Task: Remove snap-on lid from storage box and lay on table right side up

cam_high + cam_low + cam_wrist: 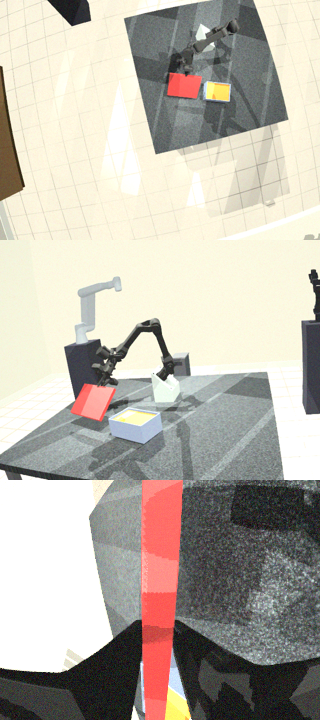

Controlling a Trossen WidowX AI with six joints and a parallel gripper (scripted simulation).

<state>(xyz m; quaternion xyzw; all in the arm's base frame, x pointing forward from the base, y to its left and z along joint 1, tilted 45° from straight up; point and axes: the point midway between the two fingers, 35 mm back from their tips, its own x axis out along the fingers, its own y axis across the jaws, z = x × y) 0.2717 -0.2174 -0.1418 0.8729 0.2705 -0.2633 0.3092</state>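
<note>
Right now my gripper tip is 60 mm short of the red lid, 20 mm to the left of it and 50 mm above it. Round my gripper tip: storage box (150 mm ahead, 260 mm to the left, 140 mm below).
</note>
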